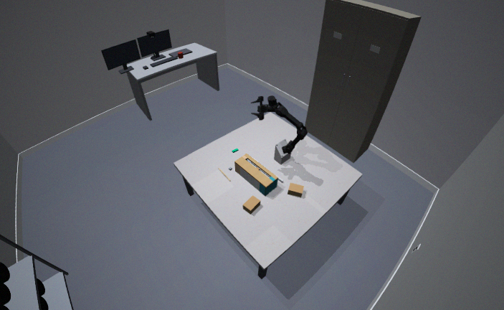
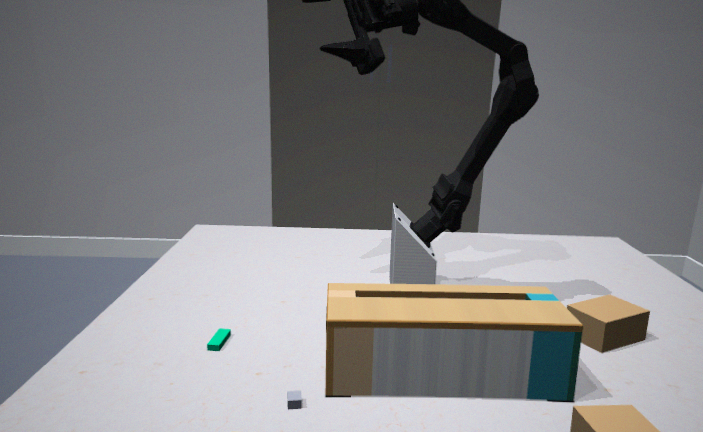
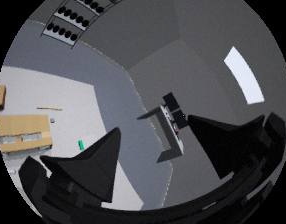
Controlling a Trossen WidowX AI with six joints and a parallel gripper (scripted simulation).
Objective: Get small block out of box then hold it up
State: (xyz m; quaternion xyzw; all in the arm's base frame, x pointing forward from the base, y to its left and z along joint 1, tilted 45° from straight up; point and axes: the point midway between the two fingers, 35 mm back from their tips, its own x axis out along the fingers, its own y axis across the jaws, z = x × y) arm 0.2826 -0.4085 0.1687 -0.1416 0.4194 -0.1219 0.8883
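My gripper tip is 7 cm short of the clear-fronted box, 24 cm to the right of it and 50 cm above it. From my gripper tip the other things lie so: thin stick: 32 cm ahead, 6 cm to the left, 56 cm below; then grey cube: 24 cm ahead, 3 cm to the left, 55 cm below; then green bar: 8 cm ahead, 15 cm to the right, 55 cm below.
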